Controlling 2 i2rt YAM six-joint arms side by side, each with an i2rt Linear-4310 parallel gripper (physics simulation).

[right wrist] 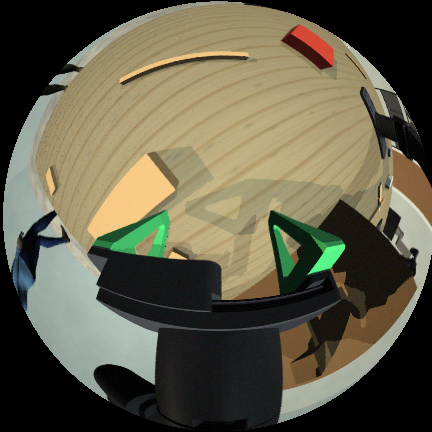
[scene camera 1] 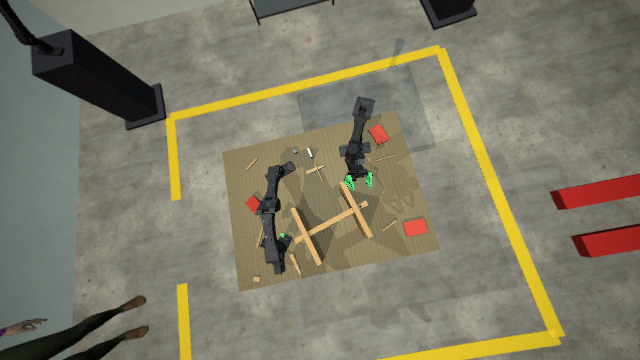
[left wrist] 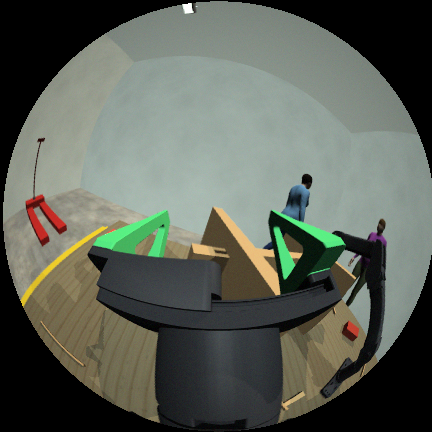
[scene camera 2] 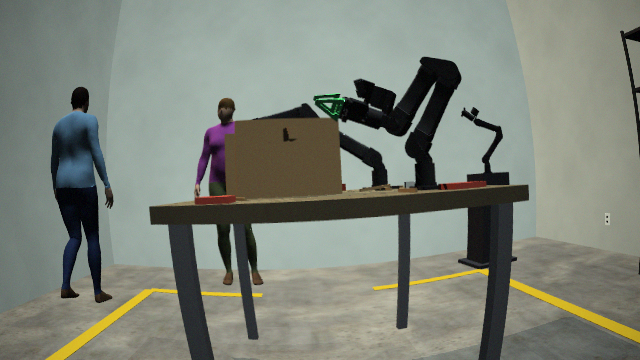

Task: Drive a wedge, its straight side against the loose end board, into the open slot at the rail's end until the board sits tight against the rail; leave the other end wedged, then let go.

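Seen in the pictures: left gripper, fingertip midpoint: (scene camera 1: 362, 189) (left wrist: 218, 215) (scene camera 2: 314, 99); right gripper, fingertip midpoint: (right wrist: 218, 215) (scene camera 1: 284, 243); left arm's base at its link origin: (scene camera 2: 426, 189); right arm's base at its link origin: (right wrist: 375, 123) (scene camera 1: 280, 172).
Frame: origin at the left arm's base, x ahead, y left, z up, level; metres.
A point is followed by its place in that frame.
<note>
In scene camera 1, two upright end boards stand across the rail (scene camera 1: 331, 222) @(x 0.445, y -0.207, z 0.207 m): a left board (scene camera 1: 306, 236) @(x 0.498, y -0.343, z 0.228 m) and a right board (scene camera 1: 356, 210) @(x 0.403, y -0.071, z 0.229 m) (scene camera 2: 286, 165) @(x 0.396, y -0.060, z 0.090 m) (left wrist: 242, 275) @(x 0.328, y -0.082, z 0.203 m). Rail ends stick out beyond both; at the right one the left wrist view shows a dark slot (left wrist: 219, 251) @(x 0.389, y -0.051, z 0.194 m). A loose wedge (scene camera 1: 295, 264) @(x 0.655, y -0.462, z 0.009 m) lies on the table by the left board. My right gripper (scene camera 1: 283, 235) @(x 0.527, y -0.512, z 0.020 m) (right wrist: 218, 215) @(x 0.527, y -0.512, z 0.020 m) is open and empty beside the left board, above a pale flat block (right wrist: 132, 195) @(x 0.576, y -0.572, z 0.025 m). My left gripper (scene camera 1: 359, 181) @(x 0.306, y -0.026, z 0.273 m) (scene camera 2: 321, 102) @(x 0.306, y -0.026, z 0.273 m) (left wrist: 218, 215) @(x 0.306, y -0.026, z 0.273 m) is open and empty at the right board's upper end. The left-end slot is hidden.
Red blocks (scene camera 1: 379, 134) @(x -0.069, y 0.170, z 0.015 m) (scene camera 1: 415, 227) @(x 0.533, y 0.265, z 0.015 m) (scene camera 1: 253, 204) @(x 0.266, y -0.685, z 0.030 m) lie around the table (scene camera 1: 350, 260) @(x 0.672, y -0.136, z 0.000 m). Thin strips (scene camera 1: 252, 164) @(x -0.005, y -0.684, z 0.004 m) (scene camera 1: 389, 225) @(x 0.503, y 0.123, z 0.008 m), crossed sticks (scene camera 1: 315, 169) @(x 0.095, y -0.270, z 0.008 m) and a small block (scene camera 1: 256, 279) @(x 0.710, y -0.704, z 0.008 m) lie on it. People stand beyond the table.
</note>
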